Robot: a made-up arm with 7 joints.
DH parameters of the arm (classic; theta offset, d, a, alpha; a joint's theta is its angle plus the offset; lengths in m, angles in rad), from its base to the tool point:
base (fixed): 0 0.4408 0.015 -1.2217
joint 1: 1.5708 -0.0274 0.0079 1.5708
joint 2: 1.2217 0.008 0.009 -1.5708
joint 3: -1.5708 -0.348 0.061 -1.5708
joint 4: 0 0.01 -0.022 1.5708
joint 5: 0 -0.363 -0.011 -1.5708
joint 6: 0 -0.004 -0.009 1.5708
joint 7: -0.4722 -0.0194 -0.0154 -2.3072
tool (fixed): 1.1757 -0.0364 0 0
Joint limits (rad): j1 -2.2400..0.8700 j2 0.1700..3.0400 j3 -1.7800..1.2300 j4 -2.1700..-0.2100 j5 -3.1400..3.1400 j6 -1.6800..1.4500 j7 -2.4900..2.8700
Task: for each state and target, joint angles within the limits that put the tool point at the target. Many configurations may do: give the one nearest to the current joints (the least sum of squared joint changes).
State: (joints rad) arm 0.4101 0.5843 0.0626 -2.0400 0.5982 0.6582 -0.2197
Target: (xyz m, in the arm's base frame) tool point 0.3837 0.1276 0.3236
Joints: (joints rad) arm -0.0395 0.7116 0.1691 -2.1700 0.7594 0.7986 -0.1166
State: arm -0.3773 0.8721 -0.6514 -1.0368 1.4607 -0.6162 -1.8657
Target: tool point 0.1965 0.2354 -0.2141
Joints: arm 0.0042 0.6722 -0.7978 -0.7248 1.4450 -0.6690 -1.8028
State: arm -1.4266 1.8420 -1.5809 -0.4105 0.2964 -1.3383 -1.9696
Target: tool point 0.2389 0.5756 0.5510
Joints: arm -1.3246 2.1778 -1.7646 -1.1965 0.2558 -1.3207 -2.1421
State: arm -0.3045 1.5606 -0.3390 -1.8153 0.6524 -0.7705 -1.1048
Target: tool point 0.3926 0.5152 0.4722
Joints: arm -0.1422 1.9670 -0.5618 -1.2926 0.6553 -0.7001 -1.1133
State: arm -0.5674 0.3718 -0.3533 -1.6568 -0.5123 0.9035 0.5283
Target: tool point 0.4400 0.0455 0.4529
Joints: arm -0.4659 0.6168 0.0630 -2.1700 -0.4255 1.0586 0.4481
